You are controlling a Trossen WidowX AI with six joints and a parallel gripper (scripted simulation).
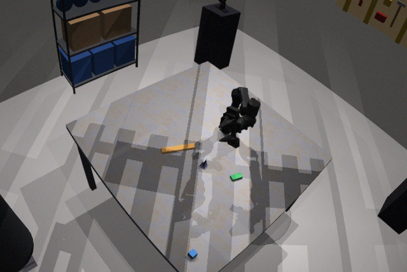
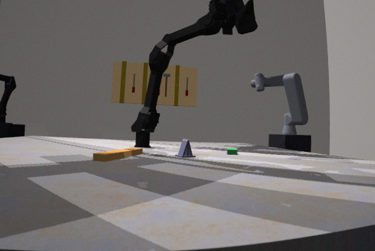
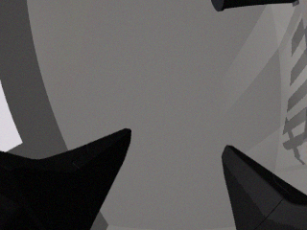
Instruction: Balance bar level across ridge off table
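My gripper tip is 460 mm above the orange bar, 310 mm to the left of it and 80 mm past it. The rest, counted from my gripper tip: green block (460 mm below, 220 mm behind, 50 mm to the left); then blue block (460 mm below, 300 mm ahead, 250 mm to the left).
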